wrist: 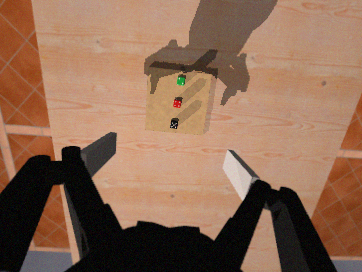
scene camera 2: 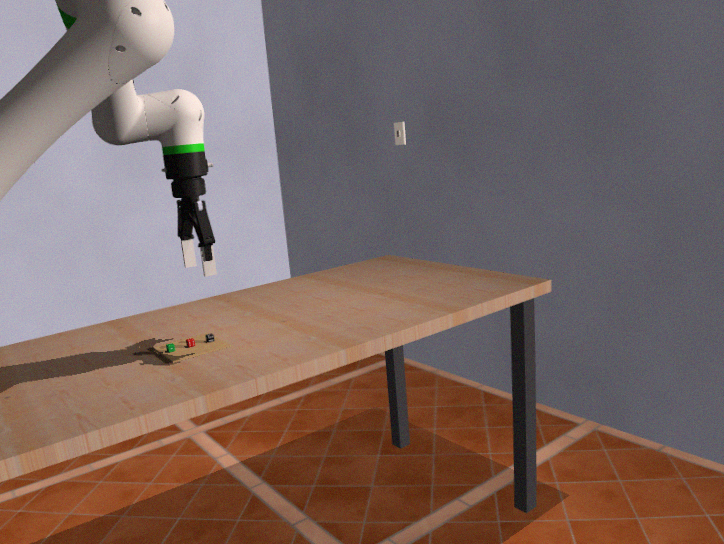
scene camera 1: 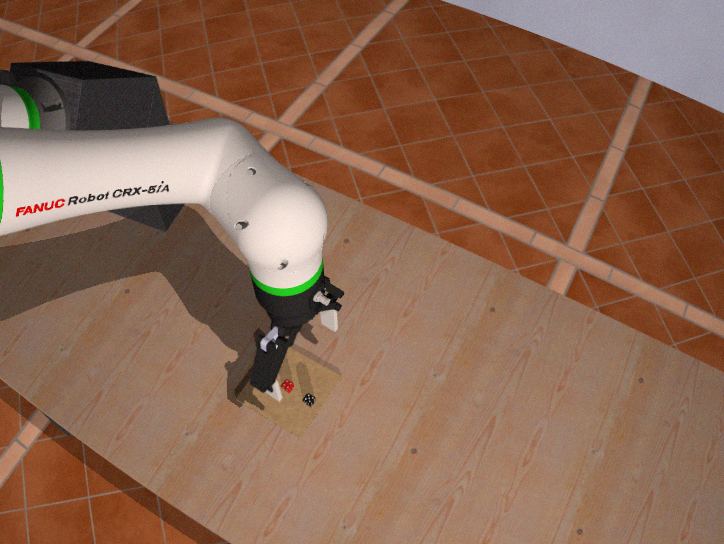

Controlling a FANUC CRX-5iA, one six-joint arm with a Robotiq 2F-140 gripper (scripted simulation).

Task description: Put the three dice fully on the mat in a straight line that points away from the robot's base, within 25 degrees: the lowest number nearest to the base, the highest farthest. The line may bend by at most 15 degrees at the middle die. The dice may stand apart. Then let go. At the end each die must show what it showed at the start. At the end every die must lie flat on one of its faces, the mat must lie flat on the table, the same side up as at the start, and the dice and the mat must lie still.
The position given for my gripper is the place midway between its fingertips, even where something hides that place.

I see my gripper [scene camera 1: 302, 360] and a tan mat [scene camera 1: 291, 413].
The tan mat shows as well in the wrist view [wrist: 162, 89] and in scene camera 2 [scene camera 2: 182, 352]. My gripper also shows in the wrist view [wrist: 172, 151] and in scene camera 2 [scene camera 2: 200, 270].
